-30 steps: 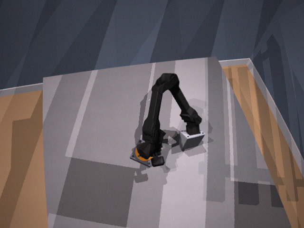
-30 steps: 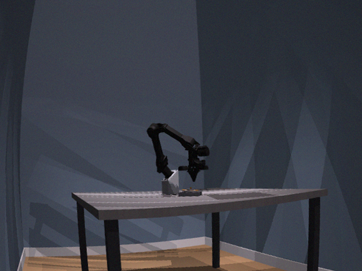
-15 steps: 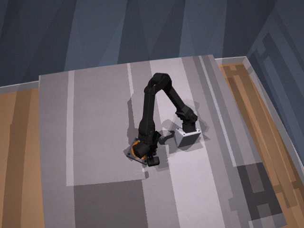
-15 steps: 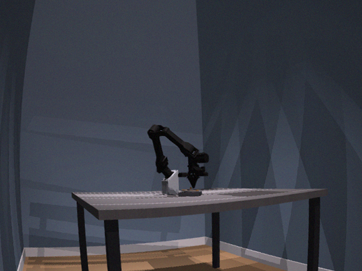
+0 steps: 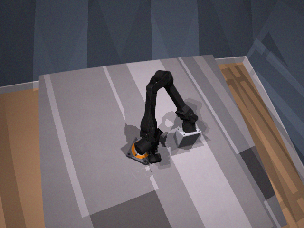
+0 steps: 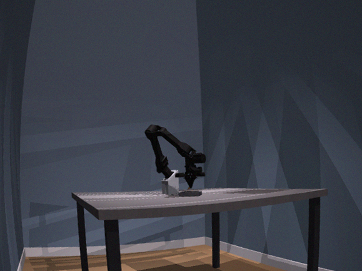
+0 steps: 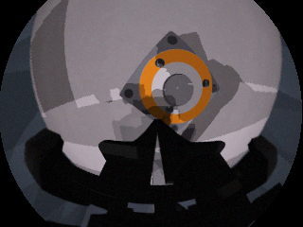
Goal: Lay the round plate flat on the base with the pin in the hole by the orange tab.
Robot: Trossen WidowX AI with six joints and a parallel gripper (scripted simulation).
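Now: the round plate 20 mm ahead of my gripper tip, 20 mm to the right of it and 10 mm below it. The rest, counted from my gripper tip: square base (50 mm ahead, 20 mm to the right, 20 mm below).
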